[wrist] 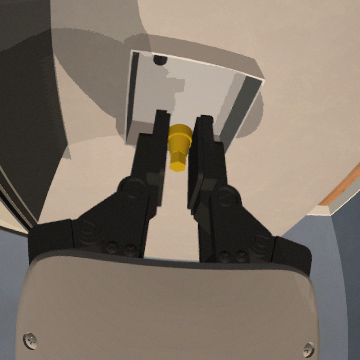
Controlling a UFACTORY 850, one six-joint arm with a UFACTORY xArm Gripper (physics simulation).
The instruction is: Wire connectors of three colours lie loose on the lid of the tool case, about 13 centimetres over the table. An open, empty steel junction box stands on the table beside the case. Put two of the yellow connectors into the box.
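Note:
My gripper (180, 131) is shut on a yellow connector (180, 142), which sits between the fingertips with its wide end toward the box and its narrow hexagonal end toward the palm. The steel junction box (205, 75) stands open below and beyond the fingertips, and the fingers overlap its near part. A dark round hole shows on the box floor near its far left corner. No connector shows on the visible part of the box floor; its near part is hidden behind the fingers. The tool case's lid with the loose connectors does not show.
A dark surface (25, 110) runs down the left side of the view. The pale table top (310, 100) surrounds the box. A wooden-coloured strip (345, 186) with a pale edge lies at the right. Shadows fall across the table and the box.

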